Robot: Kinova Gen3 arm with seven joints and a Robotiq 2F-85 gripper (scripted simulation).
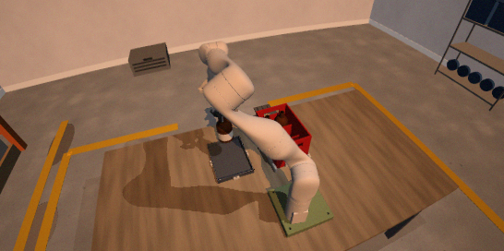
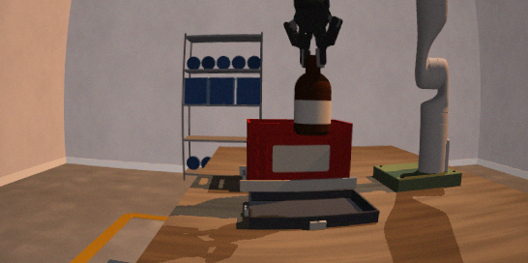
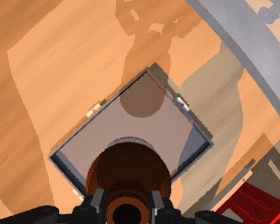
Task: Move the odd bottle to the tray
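The dark tray lies 30 cm below my hand. Also, from my hand: red crate (29 cm to the right, 23 cm below, 5 cm ahead).
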